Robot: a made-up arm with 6 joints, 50 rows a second.
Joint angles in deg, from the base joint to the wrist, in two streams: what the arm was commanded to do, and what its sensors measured. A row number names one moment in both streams.
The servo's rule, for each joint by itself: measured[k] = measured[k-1] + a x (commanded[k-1-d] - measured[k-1]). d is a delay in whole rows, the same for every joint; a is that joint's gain. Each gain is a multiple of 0.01, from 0.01 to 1. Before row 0 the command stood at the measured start. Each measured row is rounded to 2 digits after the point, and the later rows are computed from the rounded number. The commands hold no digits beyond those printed.
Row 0, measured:
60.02 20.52 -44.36 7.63 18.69 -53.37
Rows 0 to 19, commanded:
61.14 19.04 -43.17 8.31 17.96 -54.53
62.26 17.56 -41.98 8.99 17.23 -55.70
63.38 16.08 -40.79 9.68 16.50 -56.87
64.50 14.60 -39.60 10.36 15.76 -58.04
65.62 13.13 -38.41 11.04 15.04 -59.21
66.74 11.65 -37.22 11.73 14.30 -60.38
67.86 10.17 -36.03 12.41 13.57 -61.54
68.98 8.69 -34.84 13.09 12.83 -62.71
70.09 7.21 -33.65 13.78 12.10 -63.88
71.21 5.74 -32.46 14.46 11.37 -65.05
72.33 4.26 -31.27 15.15 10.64 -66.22
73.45 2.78 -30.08 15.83 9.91 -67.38
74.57 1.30 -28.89 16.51 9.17 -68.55
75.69 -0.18 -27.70 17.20 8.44 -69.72
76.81 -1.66 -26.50 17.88 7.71 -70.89
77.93 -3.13 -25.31 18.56 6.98 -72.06
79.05 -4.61 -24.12 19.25 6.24 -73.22
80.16 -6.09 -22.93 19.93 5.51 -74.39
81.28 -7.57 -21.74 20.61 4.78 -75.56
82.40 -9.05 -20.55 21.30 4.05 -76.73
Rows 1 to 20, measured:
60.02 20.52 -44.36 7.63 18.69 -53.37
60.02 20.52 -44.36 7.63 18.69 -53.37
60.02 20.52 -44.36 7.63 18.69 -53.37
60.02 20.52 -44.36 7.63 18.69 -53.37
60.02 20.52 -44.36 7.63 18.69 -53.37
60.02 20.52 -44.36 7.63 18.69 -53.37
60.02 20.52 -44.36 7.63 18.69 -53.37
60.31 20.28 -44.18 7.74 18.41 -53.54
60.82 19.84 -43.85 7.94 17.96 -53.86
61.49 19.24 -43.39 8.22 17.41 -54.31
62.27 18.50 -42.82 8.56 16.78 -54.87
63.14 17.64 -42.16 8.96 16.12 -55.52
64.08 16.68 -41.42 9.40 15.43 -56.25
65.06 15.64 -40.61 9.88 14.72 -57.04
66.08 14.53 -39.74 10.39 14.00 -57.89
67.12 13.36 -38.83 10.93 13.28 -58.79
68.18 12.14 -37.87 11.49 12.55 -59.73
69.26 10.88 -36.88 12.08 11.82 -60.70
70.35 9.58 -35.86 12.68 11.09 -61.70
71.45 8.26 -34.81 13.29 10.36 -62.73
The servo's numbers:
d 7
a 0.26 0.16 0.15 0.16 0.38 0.15

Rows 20 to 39, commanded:
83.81 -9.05 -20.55 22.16 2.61 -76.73
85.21 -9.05 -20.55 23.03 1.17 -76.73
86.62 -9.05 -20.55 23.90 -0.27 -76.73
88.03 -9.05 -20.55 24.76 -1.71 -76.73
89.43 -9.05 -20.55 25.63 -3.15 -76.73
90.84 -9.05 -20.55 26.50 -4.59 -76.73
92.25 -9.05 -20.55 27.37 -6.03 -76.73
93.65 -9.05 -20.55 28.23 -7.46 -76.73
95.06 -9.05 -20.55 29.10 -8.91 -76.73
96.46 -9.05 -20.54 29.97 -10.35 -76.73
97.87 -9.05 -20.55 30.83 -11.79 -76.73
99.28 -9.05 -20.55 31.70 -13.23 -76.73
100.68 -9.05 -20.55 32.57 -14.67 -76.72
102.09 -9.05 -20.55 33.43 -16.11 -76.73
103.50 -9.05 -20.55 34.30 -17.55 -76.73
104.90 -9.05 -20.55 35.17 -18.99 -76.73
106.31 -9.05 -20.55 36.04 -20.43 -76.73
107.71 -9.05 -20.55 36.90 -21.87 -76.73
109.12 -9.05 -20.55 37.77 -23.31 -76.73
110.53 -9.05 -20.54 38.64 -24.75 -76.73
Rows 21 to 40, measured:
72.55 6.91 -33.74 13.92 9.63 -63.78
73.66 5.54 -32.65 14.55 8.90 -64.85
74.77 4.15 -31.55 15.19 8.17 -65.93
75.88 2.75 -30.44 15.84 7.44 -67.02
76.99 1.34 -29.31 16.49 6.71 -68.13
78.11 -0.09 -28.17 17.15 5.98 -69.24
79.23 -1.52 -27.03 17.81 5.25 -70.36
80.42 -2.72 -26.06 18.51 4.25 -71.32
81.67 -3.73 -25.23 19.23 3.08 -72.13
82.96 -4.58 -24.53 19.98 1.81 -72.82
84.28 -5.30 -23.93 20.74 0.47 -73.41
85.62 -5.90 -23.42 21.52 -0.91 -73.91
86.98 -6.40 -22.99 22.32 -2.31 -74.33
88.35 -6.82 -22.62 23.13 -3.72 -74.69
89.73 -7.18 -22.31 23.95 -5.14 -75.00
91.12 -7.48 -22.05 24.77 -6.57 -75.26
92.51 -7.73 -21.82 25.60 -8.01 -75.48
93.90 -7.94 -21.63 26.44 -9.45 -75.67
95.30 -8.12 -21.47 27.28 -10.89 -75.83
96.70 -8.27 -21.33 28.13 -12.33 -75.96

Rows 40 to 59, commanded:
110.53 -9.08 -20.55 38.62 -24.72 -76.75
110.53 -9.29 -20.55 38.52 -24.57 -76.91
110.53 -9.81 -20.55 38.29 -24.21 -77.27
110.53 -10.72 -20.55 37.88 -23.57 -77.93
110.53 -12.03 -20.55 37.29 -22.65 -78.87
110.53 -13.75 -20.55 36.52 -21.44 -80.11
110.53 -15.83 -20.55 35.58 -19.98 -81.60
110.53 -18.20 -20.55 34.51 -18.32 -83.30
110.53 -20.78 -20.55 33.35 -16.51 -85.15
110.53 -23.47 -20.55 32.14 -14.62 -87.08
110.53 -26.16 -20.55 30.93 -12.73 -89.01
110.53 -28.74 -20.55 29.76 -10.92 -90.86
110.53 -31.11 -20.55 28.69 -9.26 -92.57
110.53 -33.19 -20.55 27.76 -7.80 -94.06
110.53 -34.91 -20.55 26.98 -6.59 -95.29
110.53 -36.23 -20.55 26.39 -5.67 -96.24
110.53 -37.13 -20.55 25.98 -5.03 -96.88
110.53 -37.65 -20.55 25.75 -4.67 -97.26
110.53 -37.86 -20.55 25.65 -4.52 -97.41
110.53 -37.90 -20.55 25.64 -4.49 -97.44
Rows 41 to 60, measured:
98.10 -8.39 -21.21 28.98 -13.77 -76.08
99.50 -8.50 -21.11 29.83 -15.21 -76.18
100.90 -8.59 -21.03 30.68 -16.65 -76.26
102.31 -8.66 -20.96 31.54 -18.09 -76.33
103.71 -8.72 -20.90 32.40 -19.53 -76.39
105.12 -8.77 -20.85 33.26 -20.97 -76.44
106.53 -8.81 -20.80 34.12 -22.41 -76.48
107.57 -8.85 -20.76 34.84 -23.29 -76.52
108.34 -8.92 -20.73 35.43 -23.78 -76.58
108.91 -9.06 -20.70 35.89 -23.94 -76.68
109.33 -9.33 -20.68 36.21 -23.80 -76.87
109.64 -9.76 -20.66 36.38 -23.36 -77.17
109.87 -10.40 -20.64 36.40 -22.63 -77.61
110.04 -11.27 -20.63 36.27 -21.62 -78.21
110.17 -12.38 -20.62 35.99 -20.37 -78.97
110.26 -13.72 -20.61 35.57 -18.90 -79.90
110.33 -15.28 -20.60 35.02 -17.27 -80.98
110.38 -17.02 -20.59 34.37 -15.54 -82.18
110.42 -18.90 -20.58 33.63 -13.78 -83.48
110.45 -20.85 -20.58 32.84 -12.06 -84.84

